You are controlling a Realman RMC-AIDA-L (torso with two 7-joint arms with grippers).
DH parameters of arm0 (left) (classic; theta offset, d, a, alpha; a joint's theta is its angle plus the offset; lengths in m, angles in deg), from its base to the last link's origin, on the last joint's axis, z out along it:
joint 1: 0 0.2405 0 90
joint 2: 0 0 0 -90
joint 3: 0 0.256 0 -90
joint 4: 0 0 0 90
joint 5: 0 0.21 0 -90
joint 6: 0 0 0 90
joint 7: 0 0.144 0 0
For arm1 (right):
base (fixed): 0 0 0 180
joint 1: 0 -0.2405 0 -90
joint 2: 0 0 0 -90
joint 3: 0 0.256 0 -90
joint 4: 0 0 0 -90
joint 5: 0 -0.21 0 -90
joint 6: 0 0 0 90
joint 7: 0 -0.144 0 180
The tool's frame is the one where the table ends.
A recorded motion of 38 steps. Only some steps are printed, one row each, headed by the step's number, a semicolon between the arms.
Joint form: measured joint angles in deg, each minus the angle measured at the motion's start. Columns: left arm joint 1, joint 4, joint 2, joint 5, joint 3, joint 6, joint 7; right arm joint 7, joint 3, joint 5, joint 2, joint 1, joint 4, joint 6.
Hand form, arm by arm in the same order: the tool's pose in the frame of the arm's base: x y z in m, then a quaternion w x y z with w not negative. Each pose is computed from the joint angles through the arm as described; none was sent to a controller.
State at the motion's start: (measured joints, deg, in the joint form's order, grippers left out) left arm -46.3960 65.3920 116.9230 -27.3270 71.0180 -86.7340 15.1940; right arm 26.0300 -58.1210 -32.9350 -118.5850 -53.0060 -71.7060 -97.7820
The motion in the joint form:
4: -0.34 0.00 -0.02 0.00 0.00 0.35 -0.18; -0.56 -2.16 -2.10 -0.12 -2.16 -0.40 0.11
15: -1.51 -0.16 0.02 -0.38 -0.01 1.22 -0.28; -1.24 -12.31 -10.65 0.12 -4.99 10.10 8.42
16: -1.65 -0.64 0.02 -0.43 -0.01 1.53 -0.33; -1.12 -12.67 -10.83 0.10 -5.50 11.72 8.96
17: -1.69 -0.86 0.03 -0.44 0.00 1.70 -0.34; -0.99 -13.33 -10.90 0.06 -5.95 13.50 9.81
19: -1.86 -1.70 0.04 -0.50 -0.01 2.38 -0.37; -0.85 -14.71 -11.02 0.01 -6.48 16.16 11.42
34: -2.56 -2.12 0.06 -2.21 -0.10 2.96 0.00; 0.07 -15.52 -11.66 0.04 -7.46 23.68 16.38
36: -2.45 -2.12 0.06 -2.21 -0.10 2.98 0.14; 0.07 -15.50 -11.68 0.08 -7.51 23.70 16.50
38: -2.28 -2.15 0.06 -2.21 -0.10 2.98 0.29; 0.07 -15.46 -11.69 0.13 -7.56 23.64 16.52
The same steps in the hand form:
4: -0.1624 0.4053 0.0176 0.23425 -0.83836 -0.47315 0.13567; 0.0765 0.4024 0.0369 0.15016 -0.91571 0.36822 -0.05776
15: -0.1530 0.4101 0.0168 0.23750 -0.84367 -0.46466 0.12613; 0.0595 0.4008 -0.0152 0.09117 -0.93002 0.35066 -0.06160
16: -0.1535 0.4107 0.0158 0.23710 -0.84312 -0.46595 0.12578; 0.0607 0.4011 -0.0197 0.08651 -0.92907 0.35357 -0.06578
17: -0.1538 0.4109 0.0152 0.23702 -0.84286 -0.46649 0.12565; 0.0628 0.4014 -0.0252 0.08346 -0.92792 0.35617 -0.07169
19: -0.1550 0.4121 0.0135 0.23709 -0.84184 -0.46859 0.12458; 0.0672 0.4018 -0.0341 0.08111 -0.92603 0.35948 -0.08156
34: -0.1475 0.4139 0.0108 0.22880 -0.84834 -0.46428 0.11143; 0.0833 0.4072 -0.0503 0.08151 -0.91601 0.38334 -0.08565
36: -0.1482 0.4137 0.0108 0.22867 -0.84847 -0.46402 0.11181; 0.0830 0.4077 -0.0500 0.08250 -0.91611 0.38308 -0.08478
38: -0.1496 0.4132 0.0107 0.22823 -0.84831 -0.46433 0.11258; 0.0824 0.4082 -0.0495 0.08328 -0.91634 0.38251 -0.08407

